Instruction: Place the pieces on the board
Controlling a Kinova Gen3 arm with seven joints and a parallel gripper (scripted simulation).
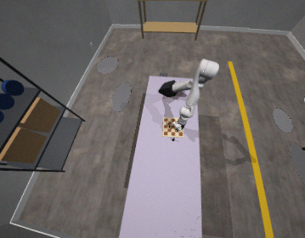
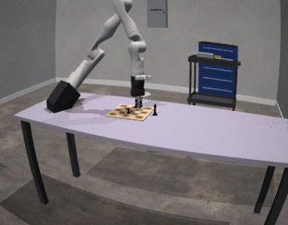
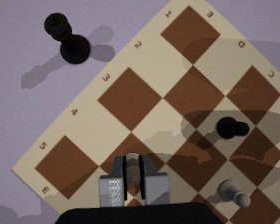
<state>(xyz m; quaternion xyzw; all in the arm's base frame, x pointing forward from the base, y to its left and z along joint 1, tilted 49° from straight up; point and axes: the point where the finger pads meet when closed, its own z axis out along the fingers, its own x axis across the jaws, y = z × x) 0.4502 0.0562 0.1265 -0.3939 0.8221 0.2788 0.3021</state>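
The white bishop is 10 mm below my hand. From my hand the other things lie so: white pawn: 60 mm behind, 50 mm to the right, 20 mm below; then chessboard: 30 mm behind, 50 mm to the right, 30 mm below; then black pawn: 20 mm behind, 80 mm to the right, 20 mm below.
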